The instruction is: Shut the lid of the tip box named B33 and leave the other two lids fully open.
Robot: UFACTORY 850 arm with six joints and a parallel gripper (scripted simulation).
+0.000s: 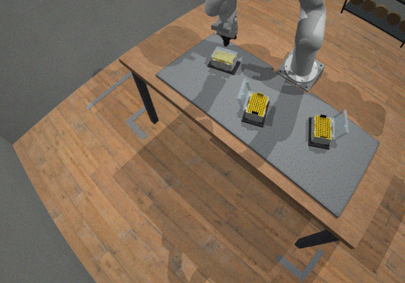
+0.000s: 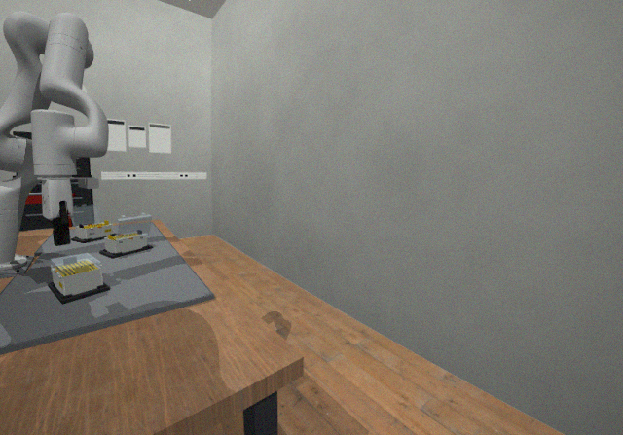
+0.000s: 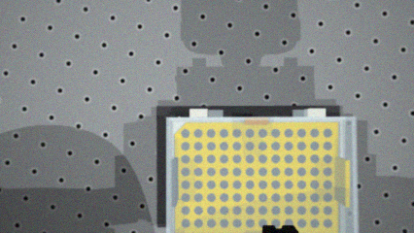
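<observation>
Now: the tip box lid 20 mm ahead of my hand, 10 mm to the left of it and 80 mm below it.
</observation>
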